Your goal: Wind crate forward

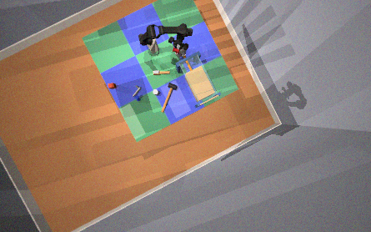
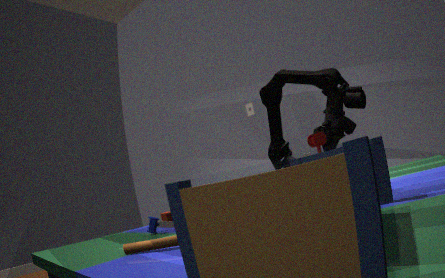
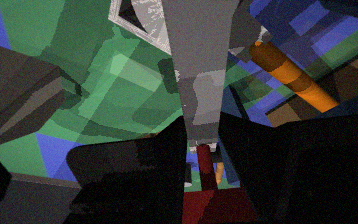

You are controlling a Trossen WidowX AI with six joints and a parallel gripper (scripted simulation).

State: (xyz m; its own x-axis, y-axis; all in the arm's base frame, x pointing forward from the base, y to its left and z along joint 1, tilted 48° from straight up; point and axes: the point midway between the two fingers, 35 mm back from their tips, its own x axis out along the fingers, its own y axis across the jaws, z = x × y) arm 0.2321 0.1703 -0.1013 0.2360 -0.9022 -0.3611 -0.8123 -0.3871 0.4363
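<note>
My gripper tip is 2 cm short of the red grip, 2 cm to the left of it and 4 cm below it. From my gripper tip the other things lie so: blue-framed guard cubby 36 cm ahead, 3 cm to the left, 7 cm below; then winch 6 cm behind, 5 cm to the left, 11 cm below; then blue piece 15 cm ahead, 62 cm to the right, 11 cm below.
</note>
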